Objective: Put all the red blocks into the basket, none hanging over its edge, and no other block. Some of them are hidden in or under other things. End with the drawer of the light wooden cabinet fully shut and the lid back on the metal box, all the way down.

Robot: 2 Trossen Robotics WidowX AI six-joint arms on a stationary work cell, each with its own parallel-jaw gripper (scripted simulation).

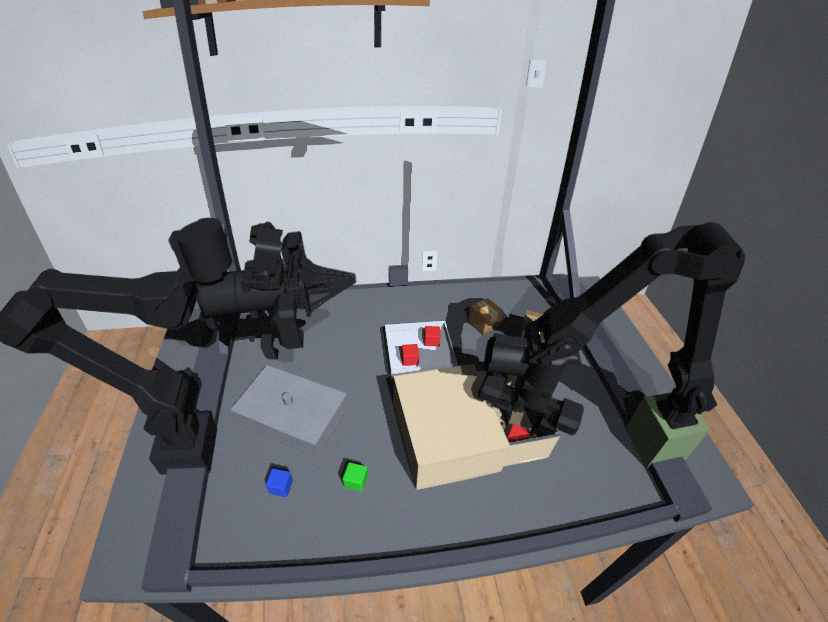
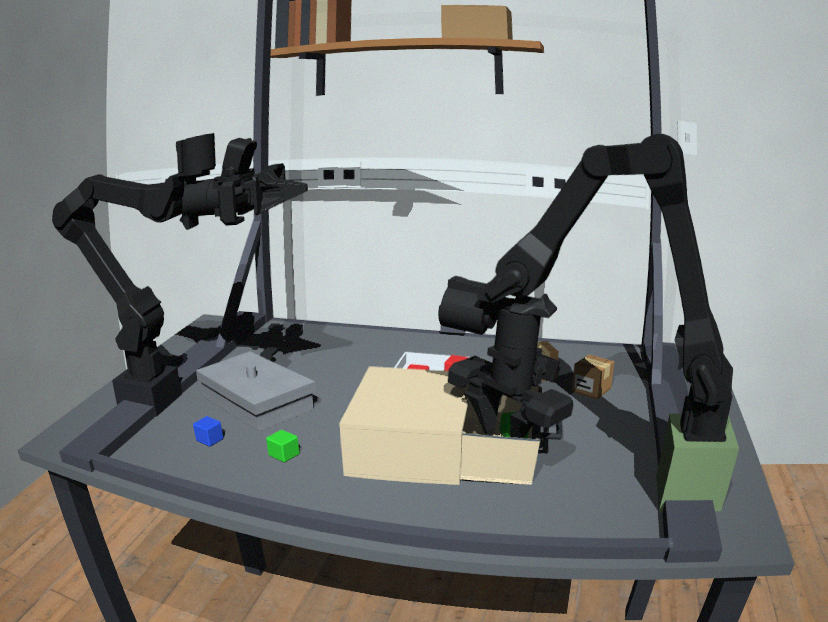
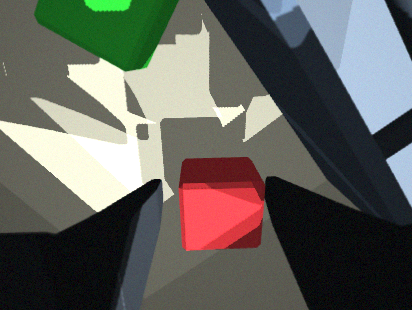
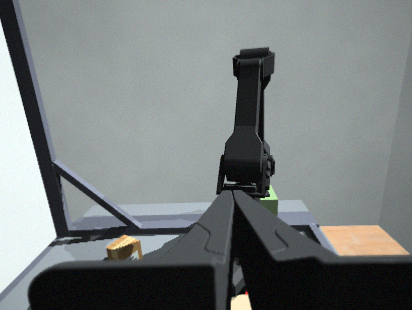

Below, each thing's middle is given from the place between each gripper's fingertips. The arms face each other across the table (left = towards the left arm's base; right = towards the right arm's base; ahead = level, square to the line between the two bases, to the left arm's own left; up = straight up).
Now: the drawer (image 2: 495, 458) 40 mm below my left hand, 30 mm behind it and 20 mm to the right of it. Also, from my left hand: grey lid (image 1: 304, 415) 440 mm to the right, 50 mm behind, 20 mm below; then white basket (image 1: 430, 357) 240 mm behind, 180 mm to the right, 60 mm below; then light wooden cabinet (image 2: 406, 425) 100 mm to the right, 30 mm below, 20 mm behind.
I see the grey lid 50 mm behind my right hand, 120 mm to the right of it and 330 mm below it. Also, from my right hand: white basket 240 mm behind, 150 mm to the left, 370 mm below; then drawer 30 mm behind, 310 mm to the left, 350 mm below; then light wooden cabinet 20 mm behind, 230 mm to the left, 340 mm below.
